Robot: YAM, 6 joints.
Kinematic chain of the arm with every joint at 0, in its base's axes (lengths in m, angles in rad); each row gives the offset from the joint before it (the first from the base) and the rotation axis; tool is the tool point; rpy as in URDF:
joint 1: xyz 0 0 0.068 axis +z
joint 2: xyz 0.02 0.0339 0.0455 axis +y
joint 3: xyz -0.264 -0.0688 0 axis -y
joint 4: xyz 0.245 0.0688 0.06 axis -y
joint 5: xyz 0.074 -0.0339 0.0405 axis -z
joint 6: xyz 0.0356 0 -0.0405 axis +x
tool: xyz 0 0 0 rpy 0 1.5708 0
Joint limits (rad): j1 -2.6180..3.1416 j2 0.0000..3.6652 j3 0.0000..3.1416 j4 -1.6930..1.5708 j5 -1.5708..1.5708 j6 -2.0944..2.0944
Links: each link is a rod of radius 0.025 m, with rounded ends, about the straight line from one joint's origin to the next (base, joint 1, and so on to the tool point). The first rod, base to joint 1, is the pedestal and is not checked.
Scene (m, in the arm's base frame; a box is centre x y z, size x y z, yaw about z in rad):
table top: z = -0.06
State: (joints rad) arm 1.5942 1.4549 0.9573 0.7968 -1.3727 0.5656
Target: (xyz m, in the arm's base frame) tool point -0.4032 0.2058 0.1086
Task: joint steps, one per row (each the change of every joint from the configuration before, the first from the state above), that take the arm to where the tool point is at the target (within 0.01 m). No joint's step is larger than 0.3 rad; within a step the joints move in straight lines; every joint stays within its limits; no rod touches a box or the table.
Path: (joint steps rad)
1: 0.2502 0.2074 0.0738 -0.0155 0.0297 0.0000
2: 0.2501 0.2075 0.0739 -0.0155 0.0297 0.0000
3: 0.2502 0.2074 0.0738 -0.0155 0.0297 0.0000
4: 0.2502 0.2075 0.0738 -0.0156 0.0298 0.0000

